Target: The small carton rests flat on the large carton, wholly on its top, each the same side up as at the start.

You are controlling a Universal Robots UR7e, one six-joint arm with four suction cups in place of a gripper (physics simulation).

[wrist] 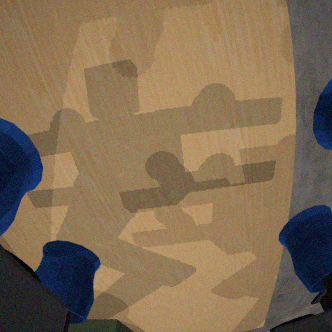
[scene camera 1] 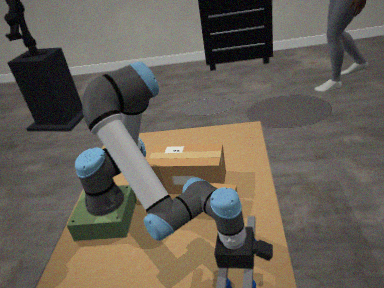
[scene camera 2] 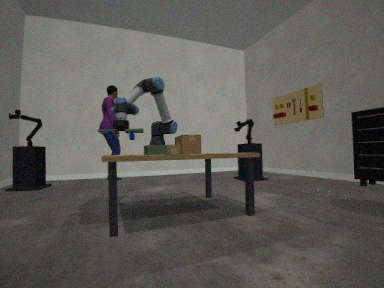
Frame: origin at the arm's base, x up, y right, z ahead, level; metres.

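Where they show: end effector, tool point: (wrist: 185,204) (scene camera 2: 121,139); arm's base, origin of the base link: (scene camera 1: 105,202) (scene camera 2: 157,145).
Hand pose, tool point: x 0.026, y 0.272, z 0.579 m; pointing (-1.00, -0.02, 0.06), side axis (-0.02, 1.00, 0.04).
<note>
Things, the pixels of their top centre, and the offset from my tool point.
- large carton, middle of its top: (scene camera 1: 184,154) (scene camera 2: 187,136) dx +0.040, dy -0.512, dz -0.293 m
- small carton, middle of its top: (scene camera 1: 216,191) (scene camera 2: 173,145) dx -0.040, dy -0.376, dz -0.140 m
The large carton (scene camera 1: 200,172) (scene camera 2: 188,144), brown with pale tape and a white label on top, stands on the table. The small carton (scene camera 1: 231,188) (scene camera 2: 173,149) sits low on the table beside it, on its near side in scene camera 1, mostly hidden there by the arm's wrist. My gripper (scene camera 1: 239,281) (scene camera 2: 120,133) (wrist: 167,200), with blue suction cups under grey bars, hangs well above the table, away from both cartons. Its suction is off and it carries no carton. Neither carton shows in the wrist view.
The wooden table (scene camera 1: 250,135) (scene camera 2: 225,156) (wrist: 235,310) carries the arm's green base block (scene camera 1: 102,225) (scene camera 2: 155,149). The table edge shows at right in the wrist view. A person (scene camera 2: 107,112), pedestals with small arms and a black drawer cabinet (scene camera 1: 237,35) (scene camera 2: 370,142) stand off the table.
</note>
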